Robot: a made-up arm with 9 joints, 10 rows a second.
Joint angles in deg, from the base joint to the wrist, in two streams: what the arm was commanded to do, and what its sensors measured. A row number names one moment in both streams.
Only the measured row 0 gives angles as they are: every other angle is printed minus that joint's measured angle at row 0.
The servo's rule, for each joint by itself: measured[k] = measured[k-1] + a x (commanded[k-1-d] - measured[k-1]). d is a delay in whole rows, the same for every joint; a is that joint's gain. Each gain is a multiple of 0.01, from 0.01 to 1. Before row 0 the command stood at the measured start. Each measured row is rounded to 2 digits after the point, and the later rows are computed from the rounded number. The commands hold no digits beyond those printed.
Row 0, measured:
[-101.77, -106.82, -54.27, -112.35, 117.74, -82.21, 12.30, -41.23, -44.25]
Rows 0 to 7, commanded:
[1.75, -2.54, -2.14, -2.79, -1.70, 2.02, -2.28, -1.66, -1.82]
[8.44, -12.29, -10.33, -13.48, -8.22, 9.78, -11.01, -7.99, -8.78]
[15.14, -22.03, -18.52, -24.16, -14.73, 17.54, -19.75, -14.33, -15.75]
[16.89, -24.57, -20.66, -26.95, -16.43, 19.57, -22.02, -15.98, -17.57]
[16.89, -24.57, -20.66, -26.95, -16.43, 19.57, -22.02, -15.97, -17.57]
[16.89, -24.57, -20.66, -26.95, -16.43, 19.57, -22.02, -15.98, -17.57]
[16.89, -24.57, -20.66, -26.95, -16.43, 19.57, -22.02, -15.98, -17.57]
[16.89, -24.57, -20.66, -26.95, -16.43, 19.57, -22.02, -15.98, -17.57]
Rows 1 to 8, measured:
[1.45, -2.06, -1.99, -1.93, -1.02, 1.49, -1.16, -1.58, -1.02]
[7.25, -10.35, -9.75, -9.90, -5.34, 7.62, -6.18, -7.67, -5.37]
[13.80, -19.81, -17.91, -19.74, -10.97, 14.96, -13.10, -14.00, -11.18]
[16.36, -23.67, -20.47, -24.71, -14.25, 18.37, -17.65, -15.88, -14.76]
[16.80, -24.40, -20.65, -26.26, -15.56, 19.26, -19.88, -15.97, -16.33]
[16.87, -24.54, -20.66, -26.74, -16.08, 19.49, -20.97, -15.98, -17.02]
[16.89, -24.56, -20.66, -26.88, -16.29, 19.55, -21.51, -15.98, -17.33]
[16.89, -24.57, -20.66, -26.93, -16.37, 19.56, -21.77, -15.98, -17.46]
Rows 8 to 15, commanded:
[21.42, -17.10, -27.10, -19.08, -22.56, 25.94, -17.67, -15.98, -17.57]
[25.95, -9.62, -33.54, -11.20, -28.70, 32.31, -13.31, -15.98, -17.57]
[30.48, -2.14, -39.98, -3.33, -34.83, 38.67, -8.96, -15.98, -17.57]
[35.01, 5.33, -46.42, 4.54, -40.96, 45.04, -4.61, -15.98, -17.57]
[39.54, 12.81, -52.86, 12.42, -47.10, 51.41, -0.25, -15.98, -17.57]
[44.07, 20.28, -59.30, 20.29, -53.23, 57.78, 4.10, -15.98, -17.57]
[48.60, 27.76, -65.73, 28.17, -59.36, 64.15, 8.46, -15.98, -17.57]
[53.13, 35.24, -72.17, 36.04, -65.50, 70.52, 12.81, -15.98, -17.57]
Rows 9 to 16, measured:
[20.65, -18.52, -26.65, -21.51, -20.08, 24.28, -19.68, -15.98, -17.52]
[25.05, -11.31, -33.06, -14.40, -25.25, 30.22, -16.43, -15.98, -17.55]
[29.56, -3.88, -39.50, -6.76, -31.00, 36.47, -12.62, -15.98, -17.56]
[34.08, 3.58, -45.94, 1.04, -36.98, 42.81, -8.53, -15.98, -17.57]
[38.61, 11.06, -52.38, 8.89, -43.05, 49.17, -4.31, -15.98, -17.57]
[43.14, 18.53, -58.82, 16.76, -49.16, 55.54, -0.02, -15.98, -17.57]
[47.67, 26.01, -65.25, 24.63, -55.28, 61.91, 4.30, -15.98, -17.57]
[52.20, 33.49, -71.69, 32.50, -61.41, 68.28, 8.64, -15.98, -17.57]

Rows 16 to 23, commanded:
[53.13, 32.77, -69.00, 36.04, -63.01, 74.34, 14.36, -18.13, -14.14]
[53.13, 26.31, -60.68, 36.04, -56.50, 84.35, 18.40, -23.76, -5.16]
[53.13, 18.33, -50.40, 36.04, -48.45, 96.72, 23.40, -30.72, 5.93]
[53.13, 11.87, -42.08, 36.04, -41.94, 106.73, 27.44, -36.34, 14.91]
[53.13, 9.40, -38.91, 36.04, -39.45, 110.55, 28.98, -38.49, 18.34]
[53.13, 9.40, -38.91, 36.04, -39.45, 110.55, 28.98, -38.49, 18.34]
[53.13, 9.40, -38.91, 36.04, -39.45, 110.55, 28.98, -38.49, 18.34]
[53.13, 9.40, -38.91, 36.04, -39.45, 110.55, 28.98, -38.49, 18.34]
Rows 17 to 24, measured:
[52.97, 32.91, -69.19, 34.94, -62.37, 72.76, 11.56, -18.02, -15.65]
[53.10, 27.56, -61.28, 35.70, -58.85, 81.34, 15.05, -23.47, -9.78]
[53.12, 20.08, -51.16, 35.93, -52.61, 92.72, 19.31, -30.36, -0.98]
[53.13, 13.43, -42.72, 36.01, -46.21, 103.09, 23.46, -36.04, 7.92]
[53.13, 10.17, -39.18, 36.03, -42.15, 108.61, 26.28, -38.37, 13.76]
[53.13, 9.55, -38.93, 36.04, -40.53, 110.05, 27.66, -38.48, 16.32]
[53.13, 9.43, -38.91, 36.04, -39.88, 110.42, 28.33, -38.49, 17.45]
[53.13, 9.41, -38.91, 36.04, -39.62, 110.52, 28.66, -38.49, 17.95]

